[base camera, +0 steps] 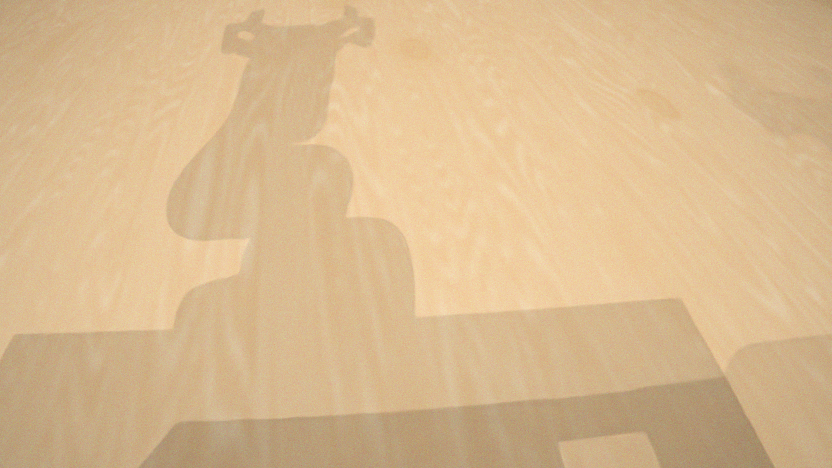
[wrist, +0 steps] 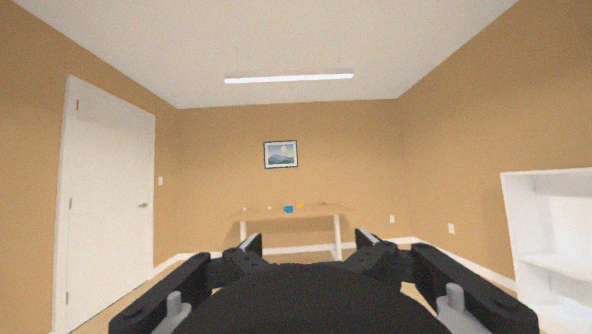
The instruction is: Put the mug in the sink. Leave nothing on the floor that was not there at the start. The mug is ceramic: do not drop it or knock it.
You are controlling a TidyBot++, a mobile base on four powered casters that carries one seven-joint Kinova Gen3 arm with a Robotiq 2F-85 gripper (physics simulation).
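Frame: origin at the arm's base, x ahead, y left, z up, level; metres.
Where they show: gripper, fingertip midpoint: [wrist: 308, 241].
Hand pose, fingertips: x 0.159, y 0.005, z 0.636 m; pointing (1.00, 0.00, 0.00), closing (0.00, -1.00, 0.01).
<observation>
After its pixels a point has its place.
A small blue mug [wrist: 288, 209] @[x 2.013, y 0.249, z 0.370 m] stands on a wooden table [wrist: 270, 215] @[x 1.936, y 0.456, z 0.323 m] at the far wall, near the middle of the wrist view. My gripper [wrist: 308, 241] @[x 0.159, y 0.006, z 0.636 m] is open with its fingers wide apart and nothing between them. It is far from the mug, across the room, pointing toward the table. The base camera view shows the floor with the arm's shadow on it; the mug does not show there. The sink does not show in either view.
A yellow item [wrist: 300, 205] @[x 2.466, y 0.123, z 0.346 m] and small white items lie on the table near the mug. A white shelf unit [wrist: 510, 235] @[x 1.308, y -1.482, z 0.194 m] stands at the right wall. A white door [wrist: 107, 200] @[x 1.457, y 1.972, z 0.623 m] is on the left. A framed picture [wrist: 280, 154] @[x 2.611, y 0.402, z 1.157 m] hangs above the table.
</observation>
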